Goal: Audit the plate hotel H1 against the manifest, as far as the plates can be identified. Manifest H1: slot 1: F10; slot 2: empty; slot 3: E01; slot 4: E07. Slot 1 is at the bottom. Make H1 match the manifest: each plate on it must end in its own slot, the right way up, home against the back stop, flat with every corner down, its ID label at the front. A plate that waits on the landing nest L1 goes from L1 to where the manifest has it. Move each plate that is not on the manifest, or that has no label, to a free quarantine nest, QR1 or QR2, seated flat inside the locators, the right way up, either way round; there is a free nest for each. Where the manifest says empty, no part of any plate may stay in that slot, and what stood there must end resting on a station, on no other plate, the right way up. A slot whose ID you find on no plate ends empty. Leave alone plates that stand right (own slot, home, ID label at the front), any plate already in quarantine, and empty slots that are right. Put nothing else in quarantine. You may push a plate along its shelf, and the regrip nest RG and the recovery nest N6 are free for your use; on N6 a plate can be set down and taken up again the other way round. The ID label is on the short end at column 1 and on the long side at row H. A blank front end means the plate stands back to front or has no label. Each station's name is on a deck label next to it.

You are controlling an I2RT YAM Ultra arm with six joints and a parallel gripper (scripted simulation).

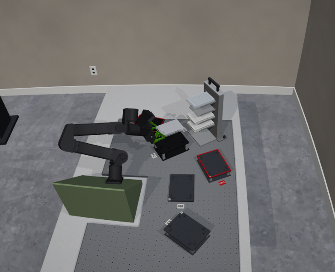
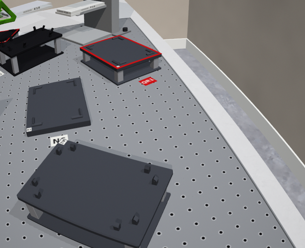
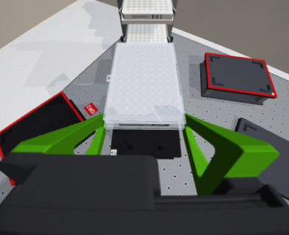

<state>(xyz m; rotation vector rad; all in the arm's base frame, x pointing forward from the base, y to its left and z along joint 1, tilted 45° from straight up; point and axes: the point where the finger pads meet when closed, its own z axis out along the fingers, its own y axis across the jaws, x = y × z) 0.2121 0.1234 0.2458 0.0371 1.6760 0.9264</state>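
Right now my hand is 5 cm short of the clear well plate and 2 cm to the right of it. Also, from my hand: H1 deck label (13 cm ahead, 17 cm to the left, 15 cm below); then black regrip nest RG (5 cm ahead, 2 cm to the left, 9 cm below); then red-rimmed nest QR2 (8 cm behind, 20 cm to the left, 11 cm below).
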